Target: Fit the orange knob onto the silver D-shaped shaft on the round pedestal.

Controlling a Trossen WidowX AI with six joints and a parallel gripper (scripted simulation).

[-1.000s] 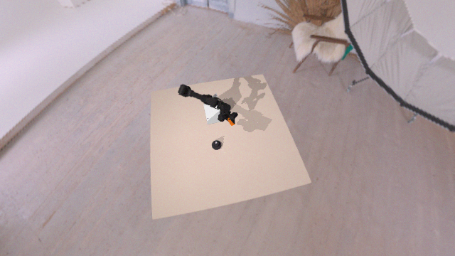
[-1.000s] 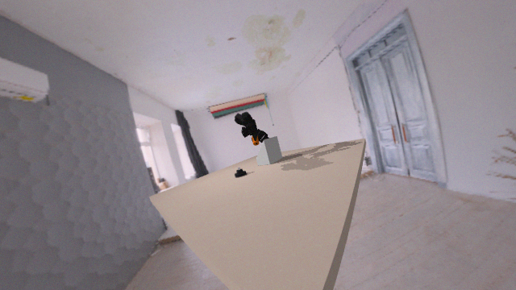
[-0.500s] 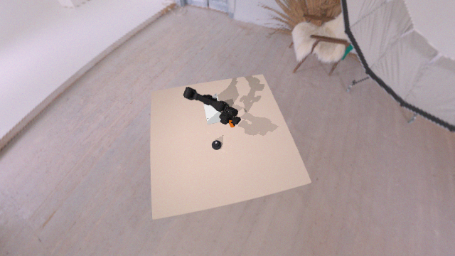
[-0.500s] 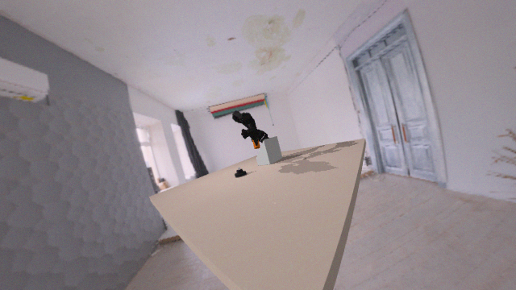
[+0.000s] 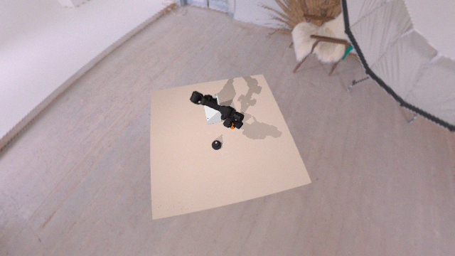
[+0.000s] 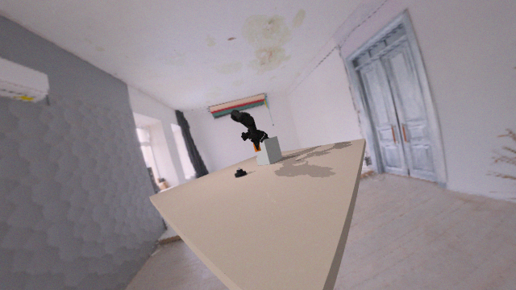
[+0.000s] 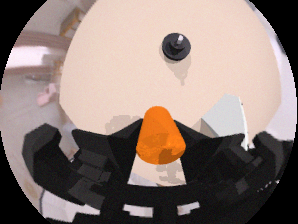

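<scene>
The round pedestal lies 9 cm ahead of my gripper tip, 15 cm to the right of it and 12 cm below it. The rest, counted from my gripper tip: orange knob 3 cm above.
</scene>
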